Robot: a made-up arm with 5 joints.
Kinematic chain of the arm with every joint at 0, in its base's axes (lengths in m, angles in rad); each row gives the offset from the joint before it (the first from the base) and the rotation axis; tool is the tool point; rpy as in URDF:
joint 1: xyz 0 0 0.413 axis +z
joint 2: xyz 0 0 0 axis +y
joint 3: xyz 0.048 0 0.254 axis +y
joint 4: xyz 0.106 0 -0.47 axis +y
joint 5: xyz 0.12 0 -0.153 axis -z
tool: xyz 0 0 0 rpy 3.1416 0 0
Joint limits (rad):
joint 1: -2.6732..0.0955
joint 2: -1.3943..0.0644
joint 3: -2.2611..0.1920
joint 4: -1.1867..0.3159
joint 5: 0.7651..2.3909
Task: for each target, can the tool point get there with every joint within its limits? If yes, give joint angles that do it. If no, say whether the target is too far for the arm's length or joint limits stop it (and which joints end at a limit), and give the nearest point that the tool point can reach.
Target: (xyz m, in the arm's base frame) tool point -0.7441 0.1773 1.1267
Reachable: no: too far | nearest point -0.6516 0.1553 1.0380 | short by 0.130 m
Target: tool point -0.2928 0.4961 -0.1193
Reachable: no: joint limits stop it (at a limit: joint 1, joint 2, joint 3, joint 4) | nearest point -0.0585 -0.0296 -0.0117 | short by 0.586 m
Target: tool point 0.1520 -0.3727 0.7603
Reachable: yes | joints -1.1835 -0.7696 -0.4722 -0.8896 1.3429
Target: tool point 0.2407 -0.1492 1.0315
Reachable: yes | joints -0.5548 -1.0502 -0.9069 -0.0712 1.5288
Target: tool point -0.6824 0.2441 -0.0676
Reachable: no: joint limits stop it (at a limit: joint 1, joint 2, joint 4) | nearest point -0.3651 -0.1847 0.0830 | short by 0.554 m
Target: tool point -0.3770 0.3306 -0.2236
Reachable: no: joint limits stop it (at a limit: joint 1, joint 2, joint 4) | nearest point -0.1400 -0.0708 -0.0054 | short by 0.515 m
